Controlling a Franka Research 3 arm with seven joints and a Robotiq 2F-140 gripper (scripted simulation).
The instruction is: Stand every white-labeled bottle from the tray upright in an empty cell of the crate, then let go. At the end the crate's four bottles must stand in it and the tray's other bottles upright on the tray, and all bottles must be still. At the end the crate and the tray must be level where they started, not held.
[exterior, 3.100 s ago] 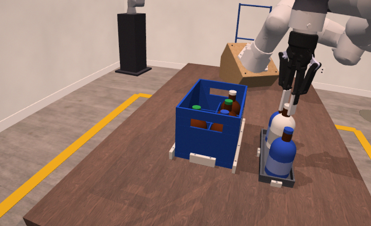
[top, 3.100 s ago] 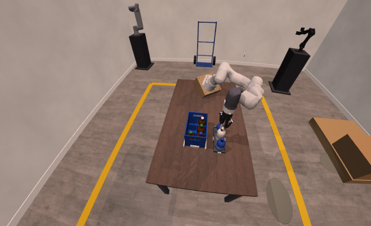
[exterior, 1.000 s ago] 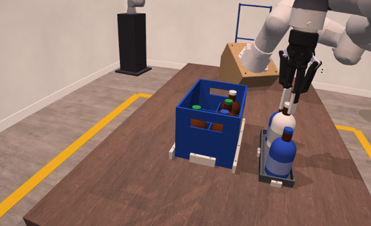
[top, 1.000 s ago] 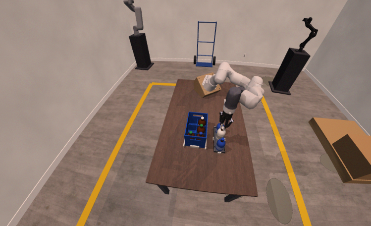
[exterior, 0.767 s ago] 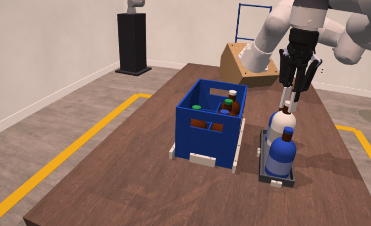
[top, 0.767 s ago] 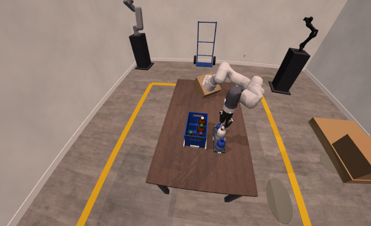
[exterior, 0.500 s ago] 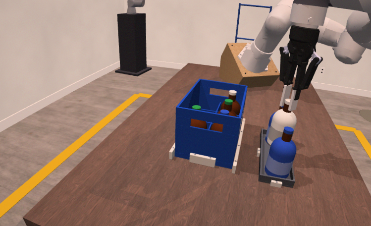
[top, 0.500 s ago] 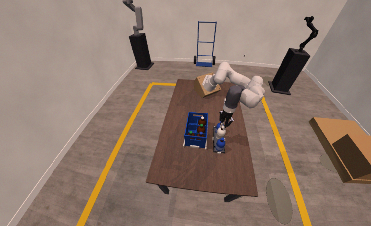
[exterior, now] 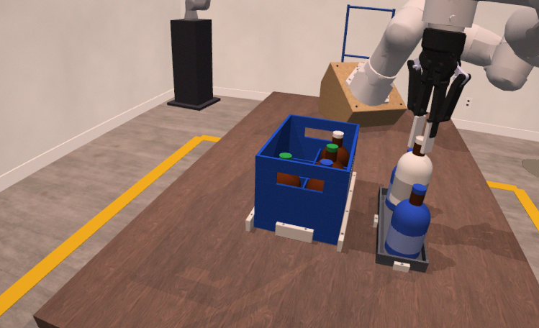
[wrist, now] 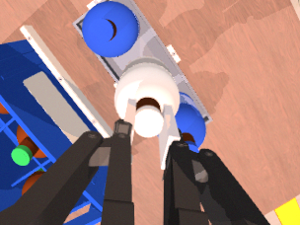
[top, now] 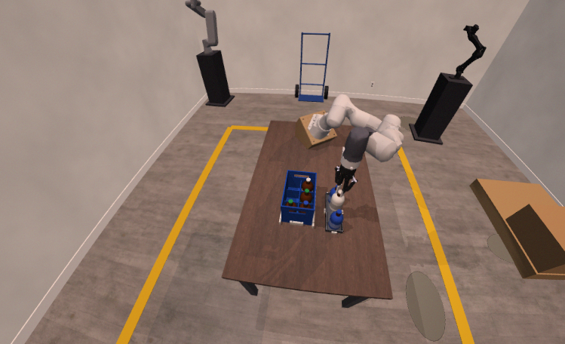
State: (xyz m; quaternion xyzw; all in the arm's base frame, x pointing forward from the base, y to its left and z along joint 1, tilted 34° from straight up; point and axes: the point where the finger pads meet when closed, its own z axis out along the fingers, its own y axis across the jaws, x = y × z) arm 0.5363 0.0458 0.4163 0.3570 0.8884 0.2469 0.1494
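Right now my hand is 9 cm above the white-labeled bottle. Round my hand: blue-labeled bottle 15 cm below, 8 cm ahead, 1 cm to the left; then blue crate 22 cm to the right, 15 cm below, 1 cm behind.
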